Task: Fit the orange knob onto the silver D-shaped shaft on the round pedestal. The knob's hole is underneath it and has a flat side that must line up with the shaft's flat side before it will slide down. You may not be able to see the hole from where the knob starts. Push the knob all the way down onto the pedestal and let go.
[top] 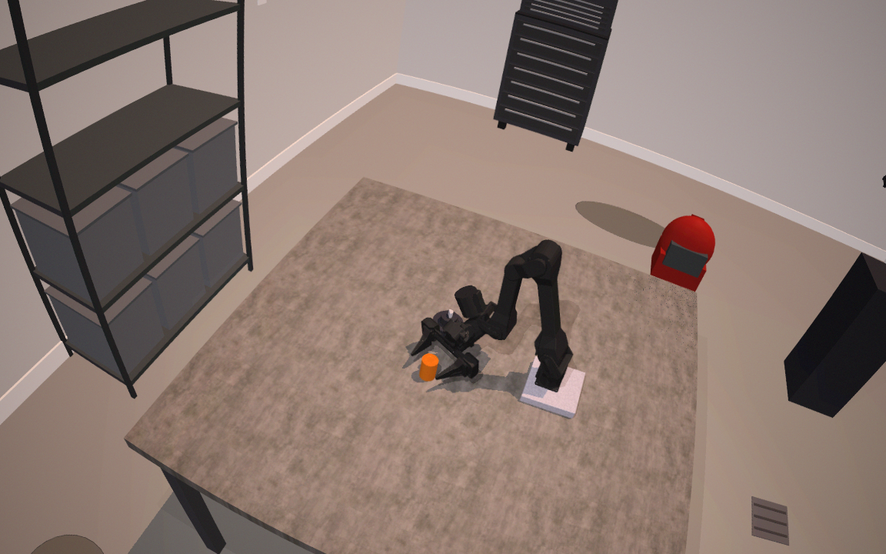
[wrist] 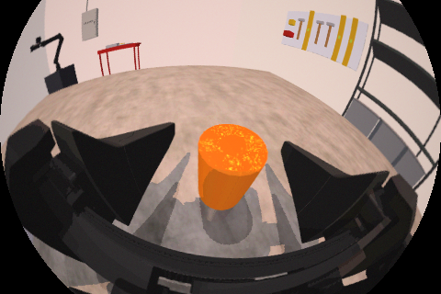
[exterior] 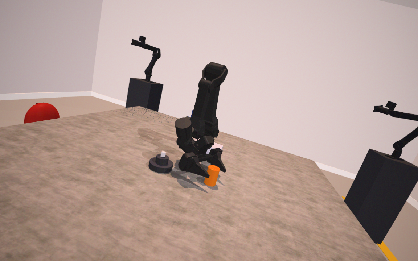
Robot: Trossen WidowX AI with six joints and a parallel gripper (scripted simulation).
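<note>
Now: the orange knob 10 mm behind my gripper tip and 20 mm to the right of it. The rest, counted from my gripper tip: round pedestal (10 mm ahead, 200 mm to the right, 20 mm below).
</note>
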